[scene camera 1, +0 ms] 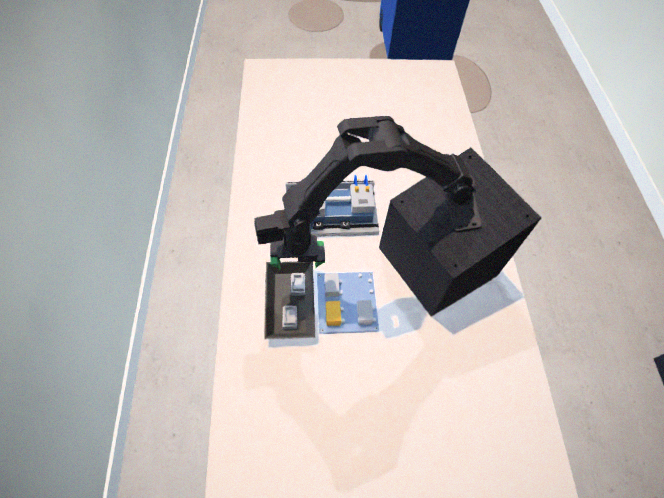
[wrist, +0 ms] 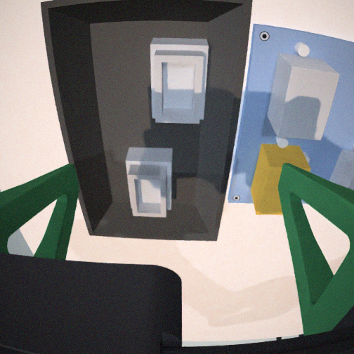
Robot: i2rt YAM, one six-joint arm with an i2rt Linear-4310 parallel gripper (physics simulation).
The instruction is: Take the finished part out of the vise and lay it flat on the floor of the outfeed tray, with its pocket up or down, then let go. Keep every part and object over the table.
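Where they show: gripper, between the fingertips: [scene camera 1: 297, 267]; arm's base, origin of its link: [scene camera 1: 459, 196].
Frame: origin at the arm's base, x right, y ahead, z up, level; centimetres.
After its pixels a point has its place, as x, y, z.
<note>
The outfeed tray [scene camera 1: 267, 305] {-17.2, 52.6, -24.9} [wrist: 75, 100] is a dark open box. Two pale grey parts lie flat on its floor, pockets up: one part [scene camera 1: 298, 284] {-10.8, 43.6, -25.5} [wrist: 179, 82] nearer the tray's top right in both views, the other [scene camera 1: 289, 316] {-20.7, 46.4, -25.5} [wrist: 149, 187] lower and further left. They lie apart. My gripper [scene camera 1: 297, 262] {-10.5, 43.4, -15.3} [wrist: 178, 174] is wide open with green fingers, above the tray and apart from both parts; nothing is between the fingers. The vise [scene camera 1: 362, 199] {14.6, 22.5, -19.1} stands behind the tray in the scene view, its left part hidden by my arm.
A blue plate [scene camera 1: 351, 292] {-13.0, 28.0, -28.0} [wrist: 255, 120] lies right beside the tray. It carries a grey block [scene camera 1: 332, 284] {-11.8, 33.7, -24.4} [wrist: 305, 97], a yellow block [scene camera 1: 333, 313] {-20.9, 34.1, -24.4} [wrist: 267, 185] and another grey block [scene camera 1: 365, 311] {-20.8, 25.0, -24.3}. My dark base block [scene camera 1: 461, 235] {-11.0, 1.5, -1.8} stands at the right.
</note>
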